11 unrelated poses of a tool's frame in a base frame.
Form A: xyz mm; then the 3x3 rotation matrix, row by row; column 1 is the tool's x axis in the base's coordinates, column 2 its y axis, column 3 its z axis. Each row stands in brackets.
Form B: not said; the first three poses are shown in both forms.
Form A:
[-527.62, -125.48, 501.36], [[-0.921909, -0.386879, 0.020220], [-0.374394, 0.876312, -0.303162], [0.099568, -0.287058, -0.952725]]
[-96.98, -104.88, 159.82], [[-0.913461, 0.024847, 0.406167], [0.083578, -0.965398, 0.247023], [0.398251, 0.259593, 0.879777]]
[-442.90, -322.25, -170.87], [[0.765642, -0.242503, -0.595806], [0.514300, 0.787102, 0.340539], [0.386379, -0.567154, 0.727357]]
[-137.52, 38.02, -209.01], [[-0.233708, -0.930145, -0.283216], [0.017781, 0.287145, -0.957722], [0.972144, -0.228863, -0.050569]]
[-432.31, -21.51, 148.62], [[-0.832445, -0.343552, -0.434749], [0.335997, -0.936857, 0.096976], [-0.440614, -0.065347, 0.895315]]
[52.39, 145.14, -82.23], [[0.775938, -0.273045, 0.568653], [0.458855, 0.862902, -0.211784], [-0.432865, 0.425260, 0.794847]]
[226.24, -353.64, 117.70], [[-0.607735, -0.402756, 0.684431], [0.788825, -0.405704, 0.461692], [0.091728, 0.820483, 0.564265]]
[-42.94, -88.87, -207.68], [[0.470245, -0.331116, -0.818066], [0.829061, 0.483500, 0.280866], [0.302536, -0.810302, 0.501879]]
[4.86, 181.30, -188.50], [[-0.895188, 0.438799, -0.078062], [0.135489, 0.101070, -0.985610], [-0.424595, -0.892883, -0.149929]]
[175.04, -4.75, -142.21], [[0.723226, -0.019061, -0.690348], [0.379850, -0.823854, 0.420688], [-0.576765, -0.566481, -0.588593]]
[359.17, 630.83, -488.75], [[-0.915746, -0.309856, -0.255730], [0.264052, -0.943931, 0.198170], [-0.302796, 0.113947, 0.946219]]
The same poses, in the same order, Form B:
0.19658, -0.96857, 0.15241, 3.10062, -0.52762, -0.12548, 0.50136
0.20748, 0.13067, 0.96947, 3.11130, -0.09698, -0.10488, 0.15982
-0.59069, -0.63917, 0.49250, 0.87623, -0.44290, -0.32225, -0.17087
0.42041, -0.72409, 0.54676, 2.09274, -0.13752, 0.03802, -0.20901
-0.23232, 0.00839, 0.97260, 2.78472, -0.43231, -0.02151, 0.14862
0.45684, 0.71821, 0.52486, 0.77153, 0.05239, 0.14514, -0.08223
0.26030, 0.43000, 0.86449, 2.38123, 0.22624, -0.35364, 0.11770
-0.56032, -0.57543, 0.59575, 1.34097, -0.04294, -0.08887, -0.20768
0.19739, 0.73767, -0.64566, 2.90449, 0.00486, 0.18130, -0.18850
-0.92193, -0.10608, 0.37255, 2.57663, 0.17504, -0.00475, -0.14221
-0.14472, 0.08087, 0.98616, 2.84634, 0.35917, 0.63083, -0.48875

